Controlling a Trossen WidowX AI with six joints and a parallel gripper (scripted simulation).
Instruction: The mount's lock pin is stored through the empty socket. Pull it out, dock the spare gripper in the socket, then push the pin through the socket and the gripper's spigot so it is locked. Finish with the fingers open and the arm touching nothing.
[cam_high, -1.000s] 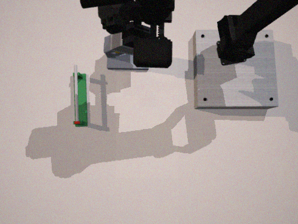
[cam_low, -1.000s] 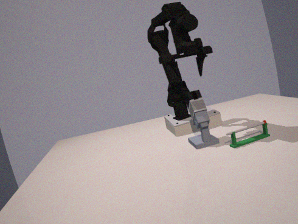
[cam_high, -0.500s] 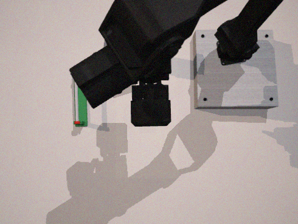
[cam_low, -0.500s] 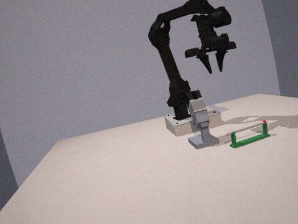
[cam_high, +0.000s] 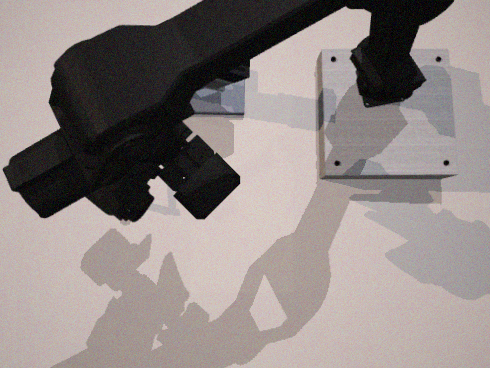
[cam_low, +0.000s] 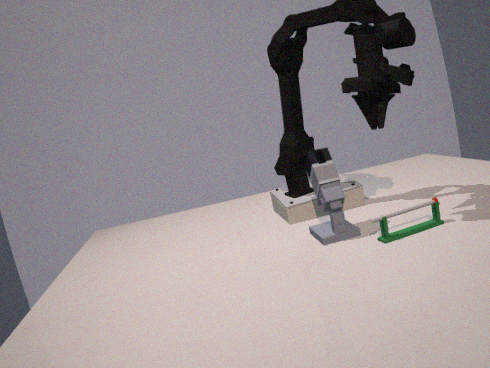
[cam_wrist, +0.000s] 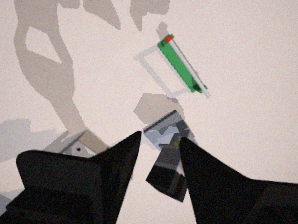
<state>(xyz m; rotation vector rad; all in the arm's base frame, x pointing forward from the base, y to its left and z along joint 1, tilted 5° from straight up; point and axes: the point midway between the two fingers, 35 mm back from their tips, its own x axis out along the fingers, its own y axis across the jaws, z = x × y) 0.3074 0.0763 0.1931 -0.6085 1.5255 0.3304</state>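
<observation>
My gripper tip is 90 mm short of the green cradle, 10 mm to the left of it and 170 mm above it. The rest, counted from my gripper tip: grey mount: 40 mm behind, 110 mm to the right, 150 mm below; spare gripper: 60 mm behind, 110 mm to the right, 80 mm below.
</observation>
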